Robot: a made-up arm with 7 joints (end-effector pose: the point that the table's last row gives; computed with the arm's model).
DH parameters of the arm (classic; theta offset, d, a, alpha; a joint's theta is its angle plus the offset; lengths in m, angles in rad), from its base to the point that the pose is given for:
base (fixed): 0 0.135 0 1.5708
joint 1: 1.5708 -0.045 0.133 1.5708
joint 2: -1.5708 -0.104 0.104 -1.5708
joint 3: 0 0.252 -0.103 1.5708
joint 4: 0 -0.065 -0.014 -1.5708
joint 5: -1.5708 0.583 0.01 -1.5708
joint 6: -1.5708 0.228 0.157 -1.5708
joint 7: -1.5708 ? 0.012 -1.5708
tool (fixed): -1.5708 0.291 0 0
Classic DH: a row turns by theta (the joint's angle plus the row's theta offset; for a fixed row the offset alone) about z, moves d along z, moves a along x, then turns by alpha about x.
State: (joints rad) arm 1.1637 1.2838 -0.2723 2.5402 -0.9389 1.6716 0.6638
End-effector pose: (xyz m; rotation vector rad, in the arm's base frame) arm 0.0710 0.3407 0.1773 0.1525 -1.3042 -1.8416
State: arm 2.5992 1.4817 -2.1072 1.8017 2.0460 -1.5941 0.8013
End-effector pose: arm 0.3367 0.3004 -0.6145 -0.0360 1.0030 0.3755
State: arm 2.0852 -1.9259 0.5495 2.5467 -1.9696 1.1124 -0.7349
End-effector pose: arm -0.2430 -0.5851 0.1181 1.3487 0.2953 0.1340
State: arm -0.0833 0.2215 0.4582 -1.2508 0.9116 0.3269 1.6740
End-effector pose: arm -0.2595 0.5624 0.8747 0.2418 1.0176 0.3159
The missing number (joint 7, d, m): 0.038
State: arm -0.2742 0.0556 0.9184 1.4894 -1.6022 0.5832 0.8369
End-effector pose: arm 0.6683 -0.4932 0.1249 1.0523 2.0074 -1.4714
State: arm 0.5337 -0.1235 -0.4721 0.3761 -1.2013 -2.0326 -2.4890
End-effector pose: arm -0.4809 -0.1385 1.0668 0.8639 -1.0307 2.1149
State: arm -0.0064 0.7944 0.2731 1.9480 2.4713 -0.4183 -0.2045
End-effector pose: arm -0.0035 -0.2214 -0.6089 -1.2673 2.4705 -0.1326
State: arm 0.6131 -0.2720 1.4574 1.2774 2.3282 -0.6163 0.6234
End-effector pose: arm 0.5118 0.1352 1.0471 -1.2005 -0.5736 -1.9147
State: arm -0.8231 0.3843 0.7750 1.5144 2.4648 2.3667 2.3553
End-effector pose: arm 0.3801 -0.4275 0.0080 1.4321 1.6822 0.9963
